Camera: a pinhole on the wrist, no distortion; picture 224 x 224 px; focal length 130.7 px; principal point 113.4 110.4 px. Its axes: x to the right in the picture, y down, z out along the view. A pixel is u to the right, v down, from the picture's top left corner.
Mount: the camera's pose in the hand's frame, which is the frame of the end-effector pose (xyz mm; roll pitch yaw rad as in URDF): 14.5 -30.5 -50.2 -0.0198 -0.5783 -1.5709
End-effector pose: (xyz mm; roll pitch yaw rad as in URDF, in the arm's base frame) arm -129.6 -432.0 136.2 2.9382 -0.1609 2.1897
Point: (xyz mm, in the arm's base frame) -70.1 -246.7 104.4
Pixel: 67 168
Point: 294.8 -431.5 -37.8
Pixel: 63 12
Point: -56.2 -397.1 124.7
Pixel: 61 75
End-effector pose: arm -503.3 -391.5 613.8 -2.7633 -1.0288 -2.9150
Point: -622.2 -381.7 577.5
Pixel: 106 117
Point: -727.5 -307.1 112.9
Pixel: 102 19
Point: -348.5 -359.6 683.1
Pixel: behind the camera
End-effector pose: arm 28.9 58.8 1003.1 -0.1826 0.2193 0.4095
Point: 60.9 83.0 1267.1
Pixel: 204 91
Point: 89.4 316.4 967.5
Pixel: 18 201
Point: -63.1 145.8 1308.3
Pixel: 157 59
